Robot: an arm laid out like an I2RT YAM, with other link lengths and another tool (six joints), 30 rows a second.
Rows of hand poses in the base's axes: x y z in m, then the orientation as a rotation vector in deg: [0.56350 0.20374 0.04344 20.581 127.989 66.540]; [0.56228 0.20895 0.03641 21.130 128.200 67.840]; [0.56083 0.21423 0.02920 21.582 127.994 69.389]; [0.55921 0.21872 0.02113 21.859 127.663 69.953]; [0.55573 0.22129 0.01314 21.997 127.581 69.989]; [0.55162 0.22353 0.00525 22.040 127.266 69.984]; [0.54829 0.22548 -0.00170 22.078 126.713 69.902]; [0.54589 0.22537 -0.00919 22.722 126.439 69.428]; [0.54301 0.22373 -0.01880 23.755 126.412 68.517]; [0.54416 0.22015 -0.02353 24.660 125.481 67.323]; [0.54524 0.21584 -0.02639 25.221 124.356 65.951]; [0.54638 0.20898 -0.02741 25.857 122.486 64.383]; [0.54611 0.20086 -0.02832 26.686 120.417 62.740]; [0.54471 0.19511 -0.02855 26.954 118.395 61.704]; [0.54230 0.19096 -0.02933 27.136 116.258 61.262]
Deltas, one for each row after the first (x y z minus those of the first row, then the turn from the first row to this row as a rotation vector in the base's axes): [-0.00122 0.00521 -0.00703 0.964 0.684 0.270]; [-0.00267 0.01049 -0.01424 2.167 1.048 0.524]; [-0.00429 0.01498 -0.02231 2.691 1.022 0.448]; [-0.00777 0.01755 -0.03030 2.768 1.023 0.350]; [-0.01188 0.01979 -0.03819 2.850 0.783 0.194]; [-0.01521 0.02174 -0.04514 2.937 0.331 -0.087]; [-0.01761 0.02163 -0.05263 2.835 0.279 -0.756]; [-0.02049 0.01999 -0.06224 2.470 0.506 -1.716]; [-0.01934 0.01641 -0.06697 2.100 -0.109 -3.091]; [-0.01826 0.01210 -0.06983 1.572 -1.062 -4.425]; [-0.01712 0.00524 -0.07085 1.106 -2.615 -6.202]; [-0.01739 -0.00288 -0.07176 0.684 -4.241 -8.216]; [-0.01879 -0.00863 -0.07199 0.534 -5.959 -9.654]; [-0.02120 -0.01278 -0.07277 0.816 -7.689 -10.857]
